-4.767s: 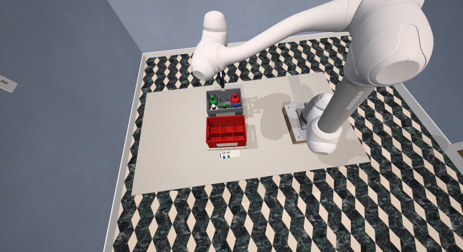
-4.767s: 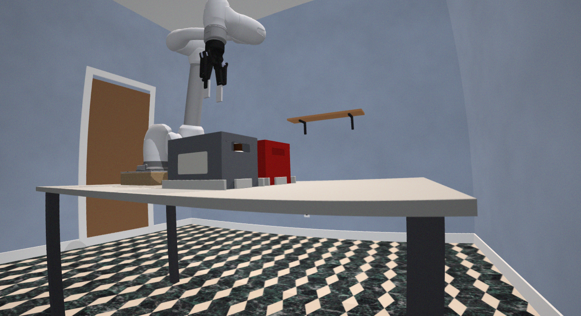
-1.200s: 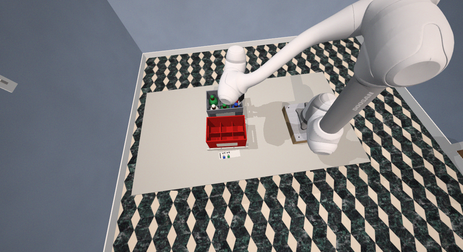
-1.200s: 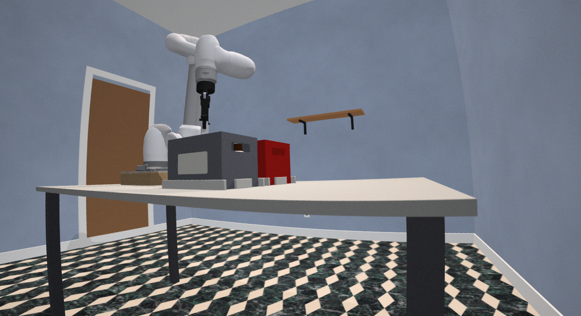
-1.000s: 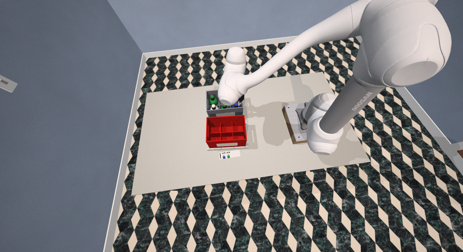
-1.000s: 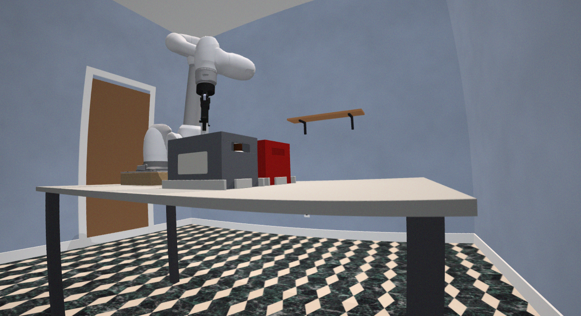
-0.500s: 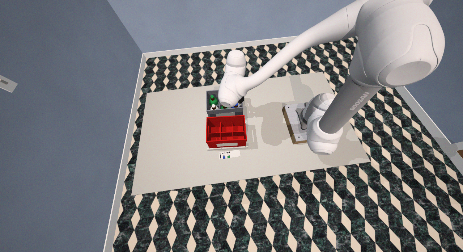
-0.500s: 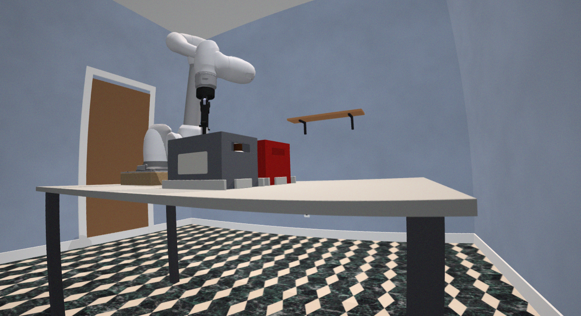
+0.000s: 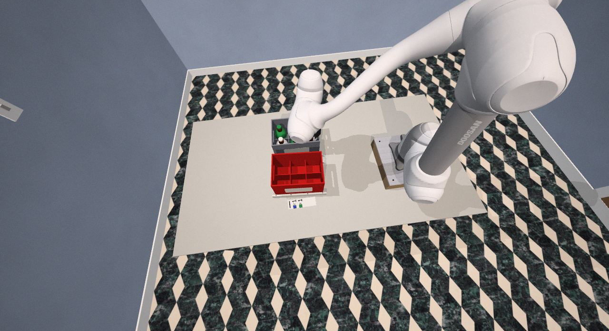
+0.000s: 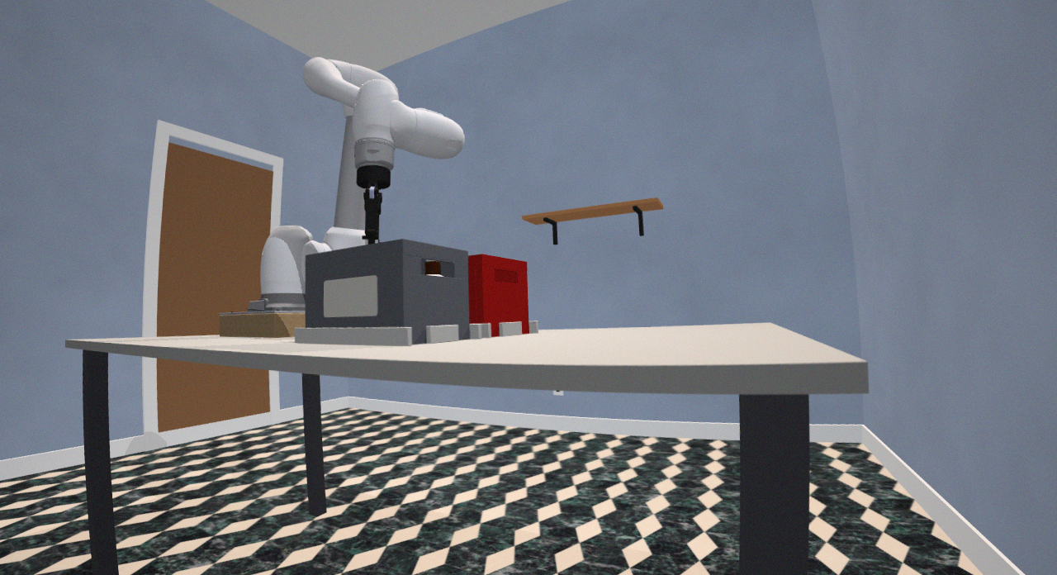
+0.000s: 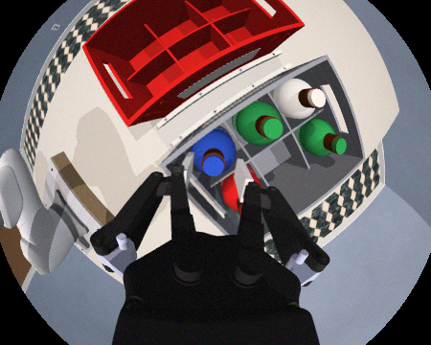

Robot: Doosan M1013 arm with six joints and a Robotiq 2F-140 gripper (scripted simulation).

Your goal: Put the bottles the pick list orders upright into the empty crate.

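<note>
Right now my hand is 9 cm above the blue-label bottle. Round my hand: white-label bottle 17 cm ahead, 9 cm below; red-label bottle 9 cm to the right, 9 cm below; grey crate 9 cm below, 9 cm ahead, 4 cm to the right.
</note>
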